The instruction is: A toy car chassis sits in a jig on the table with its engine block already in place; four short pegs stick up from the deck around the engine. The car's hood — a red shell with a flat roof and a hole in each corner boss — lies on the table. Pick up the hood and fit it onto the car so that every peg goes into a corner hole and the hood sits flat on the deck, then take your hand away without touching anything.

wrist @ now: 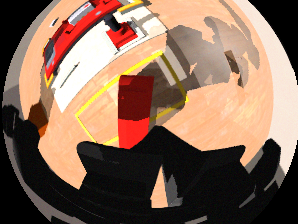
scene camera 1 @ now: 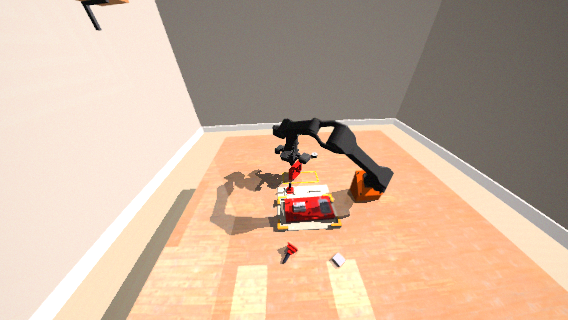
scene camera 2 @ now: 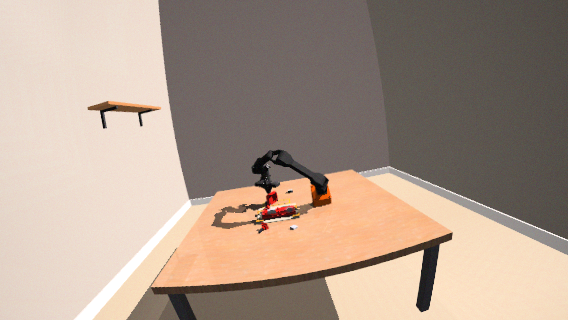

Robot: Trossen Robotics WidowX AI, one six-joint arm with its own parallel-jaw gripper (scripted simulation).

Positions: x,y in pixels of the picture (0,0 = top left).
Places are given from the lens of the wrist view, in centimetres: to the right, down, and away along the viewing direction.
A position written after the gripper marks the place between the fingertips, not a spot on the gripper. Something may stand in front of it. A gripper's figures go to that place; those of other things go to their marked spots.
gripper (wrist: 158,129): 1, 2, 10
red hood (wrist: 135,92): -1, -1, 7
